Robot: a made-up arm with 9 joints. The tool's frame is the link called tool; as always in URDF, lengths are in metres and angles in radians.
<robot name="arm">
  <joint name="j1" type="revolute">
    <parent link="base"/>
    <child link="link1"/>
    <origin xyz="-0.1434 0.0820 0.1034"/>
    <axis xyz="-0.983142 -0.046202 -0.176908"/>
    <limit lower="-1.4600" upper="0.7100" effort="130" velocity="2.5"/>
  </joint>
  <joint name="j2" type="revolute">
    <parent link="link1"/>
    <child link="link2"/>
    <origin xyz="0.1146 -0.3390 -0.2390"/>
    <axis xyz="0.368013 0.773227 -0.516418"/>
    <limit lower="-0.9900" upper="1.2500" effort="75" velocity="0.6"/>
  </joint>
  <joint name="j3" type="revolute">
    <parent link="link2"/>
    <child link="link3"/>
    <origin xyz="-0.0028 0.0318 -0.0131"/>
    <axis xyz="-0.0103 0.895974 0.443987"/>
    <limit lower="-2.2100" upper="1.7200" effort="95" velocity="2.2"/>
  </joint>
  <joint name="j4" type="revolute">
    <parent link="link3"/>
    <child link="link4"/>
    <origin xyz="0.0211 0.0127 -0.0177"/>
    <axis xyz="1 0 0"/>
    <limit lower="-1.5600" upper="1.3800" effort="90" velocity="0.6"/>
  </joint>
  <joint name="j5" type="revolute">
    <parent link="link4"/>
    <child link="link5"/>
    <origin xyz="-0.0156 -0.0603 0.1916"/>
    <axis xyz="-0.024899 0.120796 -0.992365"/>
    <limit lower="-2.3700" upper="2.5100" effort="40" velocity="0.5"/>
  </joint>
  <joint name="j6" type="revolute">
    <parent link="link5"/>
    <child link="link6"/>
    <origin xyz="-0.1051 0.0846 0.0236"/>
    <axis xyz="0 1 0"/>
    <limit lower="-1.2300" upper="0.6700" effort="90" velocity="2.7"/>
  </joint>
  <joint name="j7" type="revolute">
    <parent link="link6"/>
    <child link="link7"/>
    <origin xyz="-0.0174 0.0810 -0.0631"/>
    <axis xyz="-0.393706 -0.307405 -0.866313"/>
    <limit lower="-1.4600" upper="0.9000" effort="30" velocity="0.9"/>
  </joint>
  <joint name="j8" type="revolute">
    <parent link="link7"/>
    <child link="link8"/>
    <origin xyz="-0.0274 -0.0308 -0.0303"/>
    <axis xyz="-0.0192 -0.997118 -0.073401"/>
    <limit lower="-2.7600" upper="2.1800" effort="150" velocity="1.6"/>
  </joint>
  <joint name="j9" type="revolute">
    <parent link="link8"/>
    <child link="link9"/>
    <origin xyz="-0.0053 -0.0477 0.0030"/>
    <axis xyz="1 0 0"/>
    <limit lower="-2.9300" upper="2.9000" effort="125" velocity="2.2"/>
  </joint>
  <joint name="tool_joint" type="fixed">
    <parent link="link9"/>
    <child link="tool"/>
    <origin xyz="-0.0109 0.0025 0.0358" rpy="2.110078 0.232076 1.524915"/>
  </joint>
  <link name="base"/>
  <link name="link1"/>
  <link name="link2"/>
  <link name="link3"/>
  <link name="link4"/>
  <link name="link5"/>
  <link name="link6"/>
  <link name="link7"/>
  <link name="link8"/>
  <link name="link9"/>
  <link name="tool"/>
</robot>
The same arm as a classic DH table. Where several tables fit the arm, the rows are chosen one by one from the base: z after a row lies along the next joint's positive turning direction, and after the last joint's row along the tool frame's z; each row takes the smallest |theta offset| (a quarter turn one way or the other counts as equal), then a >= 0, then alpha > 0; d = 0 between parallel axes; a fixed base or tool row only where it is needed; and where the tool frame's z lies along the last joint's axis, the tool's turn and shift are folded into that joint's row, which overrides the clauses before.
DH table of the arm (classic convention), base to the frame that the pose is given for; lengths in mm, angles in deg. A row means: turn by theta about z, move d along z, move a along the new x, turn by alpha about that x. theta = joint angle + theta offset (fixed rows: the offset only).
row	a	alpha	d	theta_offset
base (fixed)	-88.6	100.19	128.5	-87.31
j1	409.9	107.83	48.6	-52.48
j2	13.2	-62.63	-99.8	87.9
j3	21.5	90.59	14.6	-65.18
j4	-36.7	91.43	0.6	70.58
j5	105.7	-83.06	-218.7	-89.83
j6	-10.3	107.9	189	23
j7	12.6	67.81	107.4	-0.8
j8	6.5	91.1	65.9	-65.33
j9	8.4	-31.6	41.4	68.31
tool (fixed)	0	0	-66.6	-175.11
Joint limits (deg, base to tool): -83.65..40.68 -56.72..71.62 -126.62..98.55 -89.38..79.07 -135.79..143.81 -70.47..38.39 -83.65..51.57 -158.14..124.9 -167.88..166.16

